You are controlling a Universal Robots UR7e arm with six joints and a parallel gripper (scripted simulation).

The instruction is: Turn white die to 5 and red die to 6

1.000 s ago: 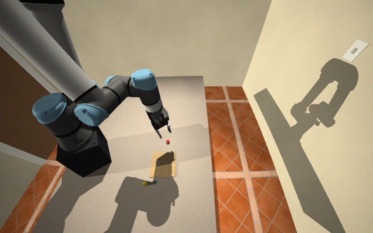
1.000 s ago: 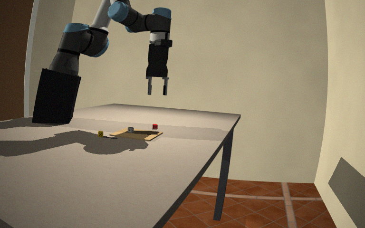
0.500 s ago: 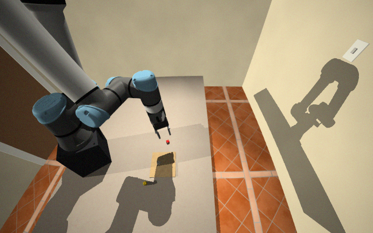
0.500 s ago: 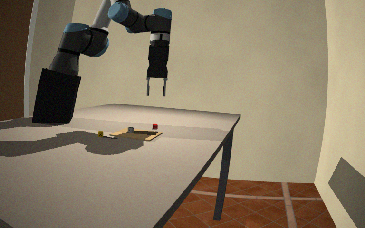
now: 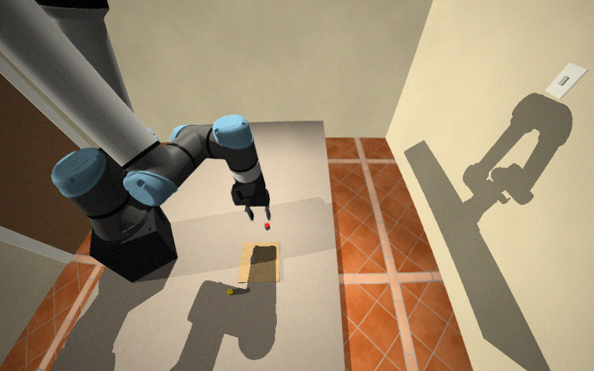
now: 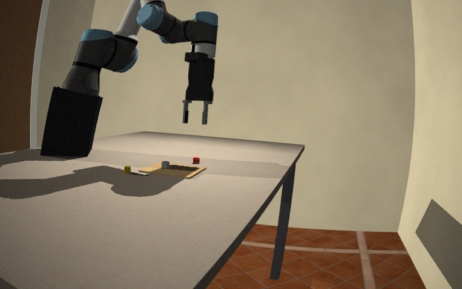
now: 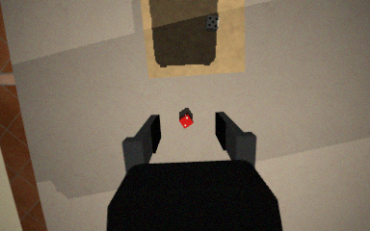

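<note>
My hand is 12 cm above the red die and 2 cm to the right of it. The rest, counted from my hand: white die 12 cm below, 10 cm to the right, 5 cm behind; then yellow die 20 cm to the right, 12 cm below, 12 cm behind; then tan mat 13 cm below, 11 cm to the right, 3 cm behind.
</note>
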